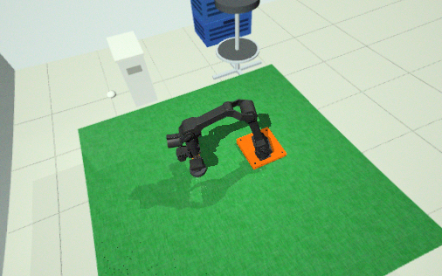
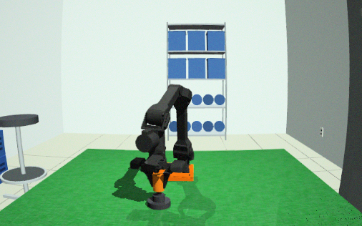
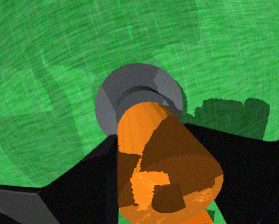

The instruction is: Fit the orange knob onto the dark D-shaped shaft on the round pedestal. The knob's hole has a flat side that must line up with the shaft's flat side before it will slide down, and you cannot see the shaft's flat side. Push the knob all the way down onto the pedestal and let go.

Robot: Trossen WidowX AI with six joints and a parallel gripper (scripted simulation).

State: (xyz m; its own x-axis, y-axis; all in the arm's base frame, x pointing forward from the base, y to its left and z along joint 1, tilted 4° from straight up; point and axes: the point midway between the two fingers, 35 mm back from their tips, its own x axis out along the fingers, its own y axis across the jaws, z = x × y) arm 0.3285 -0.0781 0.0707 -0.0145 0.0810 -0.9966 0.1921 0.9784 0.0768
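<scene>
Right now my gripper tip is 20 mm below the orange knob. Round my gripper tip: dark round pedestal 40 mm below.
</scene>
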